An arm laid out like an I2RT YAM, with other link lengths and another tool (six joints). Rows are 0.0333 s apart.
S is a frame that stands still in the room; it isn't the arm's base.
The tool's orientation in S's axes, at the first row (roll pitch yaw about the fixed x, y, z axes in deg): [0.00, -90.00, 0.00]
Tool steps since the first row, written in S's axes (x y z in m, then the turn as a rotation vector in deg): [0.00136, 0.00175, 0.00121, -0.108, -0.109, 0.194]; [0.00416, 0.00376, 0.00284, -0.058, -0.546, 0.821]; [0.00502, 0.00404, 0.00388, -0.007, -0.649, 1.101]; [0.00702, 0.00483, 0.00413, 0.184, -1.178, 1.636]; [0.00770, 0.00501, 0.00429, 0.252, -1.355, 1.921]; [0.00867, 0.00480, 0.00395, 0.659, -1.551, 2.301]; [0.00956, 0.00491, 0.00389, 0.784, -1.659, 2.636]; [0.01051, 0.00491, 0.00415, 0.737, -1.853, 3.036]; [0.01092, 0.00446, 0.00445, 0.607, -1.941, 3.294]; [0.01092, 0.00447, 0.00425, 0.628, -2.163, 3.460]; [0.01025, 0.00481, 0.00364, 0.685, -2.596, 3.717]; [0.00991, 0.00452, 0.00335, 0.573, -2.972, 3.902]
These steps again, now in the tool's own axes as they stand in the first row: [0.00121, 0.00175, -0.00136, 0.194, -0.109, 0.108]; [0.00284, 0.00376, -0.00416, 0.821, -0.546, 0.058]; [0.00388, 0.00404, -0.00502, 1.101, -0.649, 0.007]; [0.00413, 0.00483, -0.00702, 1.636, -1.178, -0.184]; [0.00429, 0.00501, -0.00770, 1.921, -1.355, -0.252]; [0.00395, 0.00480, -0.00867, 2.301, -1.551, -0.659]; [0.00389, 0.00491, -0.00956, 2.636, -1.659, -0.784]; [0.00415, 0.00491, -0.01051, 3.036, -1.853, -0.737]; [0.00445, 0.00446, -0.01092, 3.294, -1.941, -0.607]; [0.00425, 0.00447, -0.01092, 3.460, -2.163, -0.628]; [0.00364, 0.00481, -0.01025, 3.717, -2.596, -0.685]; [0.00335, 0.00452, -0.00991, 3.902, -2.972, -0.573]
